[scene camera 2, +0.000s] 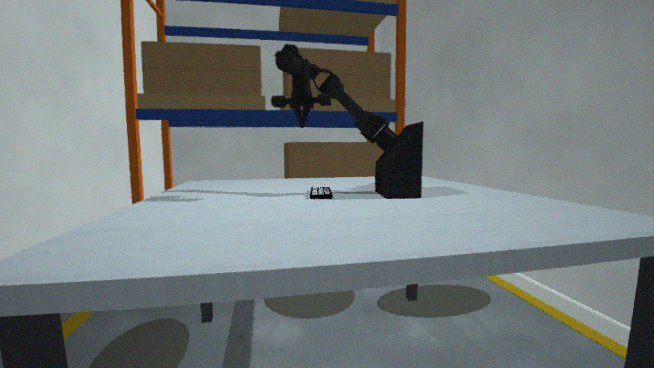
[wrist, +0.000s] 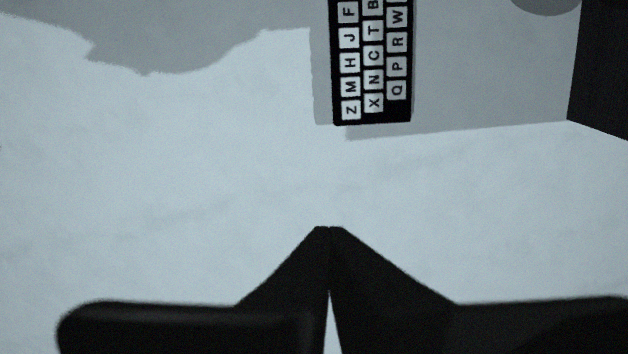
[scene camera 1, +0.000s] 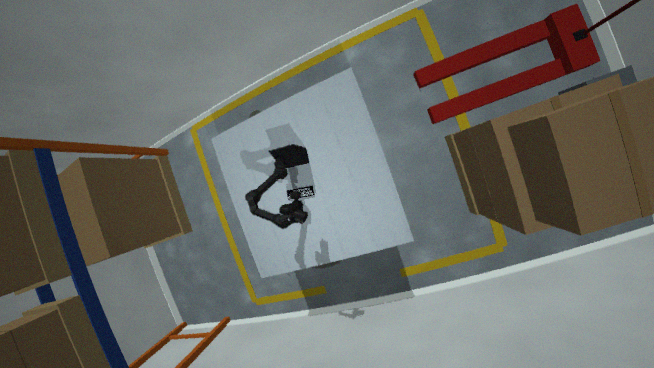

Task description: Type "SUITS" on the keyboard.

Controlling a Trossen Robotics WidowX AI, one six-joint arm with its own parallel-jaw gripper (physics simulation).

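Places are measured from the arm's base along level axes (x ahead, y left, z up), in centimetres.
Pixels of known places: gripper, between the fingertips: (scene camera 2: 302,127) (wrist: 327,239) (scene camera 1: 302,204); arm's base, origin of its link: (scene camera 2: 393,144) (scene camera 1: 281,158).
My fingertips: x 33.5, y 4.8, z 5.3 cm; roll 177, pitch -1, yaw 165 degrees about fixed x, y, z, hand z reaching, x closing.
Observation:
Ahead of a thing's pixels: the offset from my fingertips to its middle. Level surfaces: height alone.
A small black keyboard @(dx -7.4, dy -7.6, dz -21.9 cm) (scene camera 1: 307,191) (scene camera 2: 321,193) (wrist: 373,55) with white letter keys lies flat on the table. In the wrist view part of it shows at the top, cut off by the frame edge. The T key @(dx -6.9, dy -5.1, dz -21.3 cm) (wrist: 373,30) shows in its middle column; the S, U and I keys do not show in the wrist view. My gripper (scene camera 2: 302,126) (wrist: 327,239) is shut and empty, its fingertips touching each other. It points down, well above the table top. In the wrist view the fingertips appear below the keyboard's Z and X end.
The arm's black base (scene camera 1: 291,155) (scene camera 2: 402,167) stands on the white table @(dz -22.8 cm) (scene camera 1: 350,125) (scene camera 2: 320,235), near the keyboard. Shadows of the arm fall on the table and keyboard. Beyond the table stand a rack (scene camera 2: 131,125), cardboard boxes (scene camera 1: 590,165) and a red pallet jack (scene camera 1: 575,40).

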